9 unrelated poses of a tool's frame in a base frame.
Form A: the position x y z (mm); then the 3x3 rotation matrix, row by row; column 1 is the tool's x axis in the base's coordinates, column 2 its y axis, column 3 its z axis. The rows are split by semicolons.
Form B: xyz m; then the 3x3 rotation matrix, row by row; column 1 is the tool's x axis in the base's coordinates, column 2 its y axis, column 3 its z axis. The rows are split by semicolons. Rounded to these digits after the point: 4 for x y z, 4 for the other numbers.
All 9 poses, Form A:
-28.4, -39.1, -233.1; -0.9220, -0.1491, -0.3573; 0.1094, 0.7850, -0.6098; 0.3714, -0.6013, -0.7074
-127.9, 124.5, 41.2; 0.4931, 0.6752, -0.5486; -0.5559, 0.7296, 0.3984; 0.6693, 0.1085, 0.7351
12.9, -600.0, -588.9; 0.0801, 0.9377, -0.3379; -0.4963, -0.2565, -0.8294; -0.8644, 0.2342, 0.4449
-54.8, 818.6, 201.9; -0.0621, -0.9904, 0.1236; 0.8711, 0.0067, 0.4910; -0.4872, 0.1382, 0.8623
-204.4, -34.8, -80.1; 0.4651, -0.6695, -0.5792; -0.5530, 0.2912, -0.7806; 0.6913, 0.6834, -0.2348
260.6, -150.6, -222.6; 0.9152, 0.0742, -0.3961; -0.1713, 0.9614, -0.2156; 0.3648, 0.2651, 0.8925
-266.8, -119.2, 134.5; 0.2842, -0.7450, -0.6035; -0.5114, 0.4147, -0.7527; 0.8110, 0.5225, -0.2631
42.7, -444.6, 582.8; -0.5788, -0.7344, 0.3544; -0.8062, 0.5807, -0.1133; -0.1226, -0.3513, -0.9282
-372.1, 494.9, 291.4; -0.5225, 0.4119, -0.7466; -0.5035, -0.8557, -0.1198; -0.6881, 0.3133, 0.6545
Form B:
-0.0284, -0.0391, -0.2331; -0.9220, -0.1491, -0.3573; 0.1094, 0.7850, -0.6098; 0.3714, -0.6013, -0.7074
-0.1279, 0.1245, 0.0412; 0.4931, 0.6752, -0.5486; -0.5559, 0.7296, 0.3984; 0.6693, 0.1085, 0.7351
0.0129, -0.6000, -0.5889; 0.0801, 0.9377, -0.3379; -0.4963, -0.2565, -0.8294; -0.8644, 0.2342, 0.4449
-0.0548, 0.8186, 0.2019; -0.0621, -0.9904, 0.1236; 0.8711, 0.0067, 0.4910; -0.4872, 0.1382, 0.8623
-0.2044, -0.0348, -0.0801; 0.4651, -0.6695, -0.5792; -0.5530, 0.2912, -0.7806; 0.6913, 0.6834, -0.2348
0.2606, -0.1506, -0.2226; 0.9152, 0.0742, -0.3961; -0.1713, 0.9614, -0.2156; 0.3648, 0.2651, 0.8925
-0.2668, -0.1192, 0.1345; 0.2842, -0.7450, -0.6035; -0.5114, 0.4147, -0.7527; 0.8110, 0.5225, -0.2631
0.0427, -0.4446, 0.5828; -0.5788, -0.7344, 0.3544; -0.8062, 0.5807, -0.1133; -0.1226, -0.3513, -0.9282
-0.3721, 0.4949, 0.2914; -0.5225, 0.4119, -0.7466; -0.5035, -0.8557, -0.1198; -0.6881, 0.3133, 0.6545

